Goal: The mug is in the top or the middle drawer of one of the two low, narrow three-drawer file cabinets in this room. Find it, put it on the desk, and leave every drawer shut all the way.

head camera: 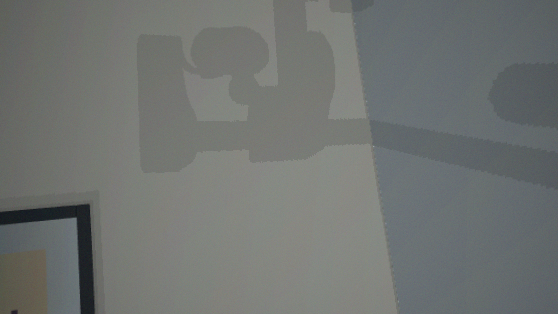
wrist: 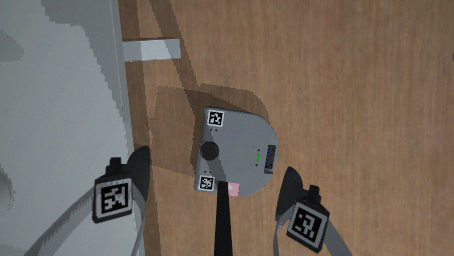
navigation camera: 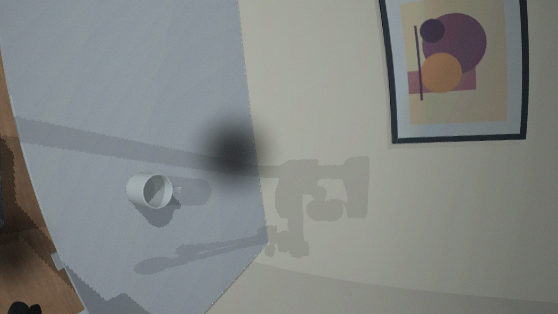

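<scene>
A white mug (navigation camera: 151, 191) stands upright on the grey-blue desk (head camera: 465, 240) (navigation camera: 125, 75) (wrist: 50, 115), with its opening up and its handle towards the wall. My gripper (wrist: 215, 174) is open, with nothing between its fingers; it is high above the floor beside the desk's edge. In the wrist view the left fingertip is close to that edge, and the mug does not show there. The file cabinets and their drawers do not show in these views.
My grey wheeled base (wrist: 240, 150) stands on the wooden floor (wrist: 365, 100), beside the desk. A pale desk foot (wrist: 152, 50) sticks out from under the edge. A framed picture (head camera: 86, 260) (navigation camera: 394, 100) hangs on the wall (head camera: 225, 225) (navigation camera: 320, 100) behind the desk. Arm shadows cross desk and wall.
</scene>
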